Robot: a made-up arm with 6 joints.
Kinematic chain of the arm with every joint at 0, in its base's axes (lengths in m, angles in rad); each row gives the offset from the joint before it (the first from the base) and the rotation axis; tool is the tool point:
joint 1: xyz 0 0 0.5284 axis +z
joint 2: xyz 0 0 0 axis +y
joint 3: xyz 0 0 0.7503 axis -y
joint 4: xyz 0 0 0 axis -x
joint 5: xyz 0.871 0 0 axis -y
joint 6: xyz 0 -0.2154 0 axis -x
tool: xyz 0 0 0
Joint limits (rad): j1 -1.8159..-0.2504 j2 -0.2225..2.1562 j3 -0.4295..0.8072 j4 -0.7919..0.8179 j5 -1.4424..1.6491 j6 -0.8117..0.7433
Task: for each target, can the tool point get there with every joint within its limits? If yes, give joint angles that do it. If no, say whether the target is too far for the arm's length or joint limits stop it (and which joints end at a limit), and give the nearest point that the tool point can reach.
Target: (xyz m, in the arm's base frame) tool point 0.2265 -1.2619 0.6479
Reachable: yes | joints -1.2570 0.7386 0.3659 -0.6297 0.2875 -0.4573
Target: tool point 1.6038 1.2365 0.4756
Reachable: no: too far | nearest point 1.1720 -0.4518 0.4756 | short by 1.743 m
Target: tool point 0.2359 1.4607 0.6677
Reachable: no: joint limits stop it (at a limit: joint 1, joint 2, joint 3, joint 4) | nearest point -0.0994 0.2263 -0.2156 | short by 1.554 m
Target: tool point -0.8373 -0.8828 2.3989
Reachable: no: too far | nearest point -0.3646 -0.6946 1.8741 | short by 0.731 m
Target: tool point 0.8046 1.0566 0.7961
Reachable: no: joint limits stop it (at a limit: joint 1, joint 3, joint 4) | nearest point 0.6245 -0.3159 0.8817 | short by 1.387 m
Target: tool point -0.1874 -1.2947 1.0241
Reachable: yes | joints -1.5646 0.6043 0.3612 0.4340 0.8474 0.1806
